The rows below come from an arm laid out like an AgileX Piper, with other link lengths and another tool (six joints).
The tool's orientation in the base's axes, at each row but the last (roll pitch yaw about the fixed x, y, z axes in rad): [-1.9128 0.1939 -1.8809]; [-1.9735 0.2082 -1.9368]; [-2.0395 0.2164 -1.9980]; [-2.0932 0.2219 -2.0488]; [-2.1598 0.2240 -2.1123]
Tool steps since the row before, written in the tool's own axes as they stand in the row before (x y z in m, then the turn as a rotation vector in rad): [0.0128 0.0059 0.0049 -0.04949 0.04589 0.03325]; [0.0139 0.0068 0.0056 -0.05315 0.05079 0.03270]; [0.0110 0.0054 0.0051 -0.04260 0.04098 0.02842]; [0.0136 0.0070 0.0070 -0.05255 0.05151 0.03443]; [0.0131 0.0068 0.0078 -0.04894 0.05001 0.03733]
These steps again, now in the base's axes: [-0.0009 -0.0114 -0.0095 0.03319 0.05136 -0.04383]; [-0.0019 -0.0120 -0.0111 0.03252 0.05641 -0.04727]; [-0.0019 -0.0093 -0.0093 0.02786 0.04469 -0.03910]; [-0.0028 -0.0111 -0.0123 0.03351 0.05569 -0.04874]; [-0.0031 -0.0104 -0.0126 0.03452 0.05107 -0.04989]
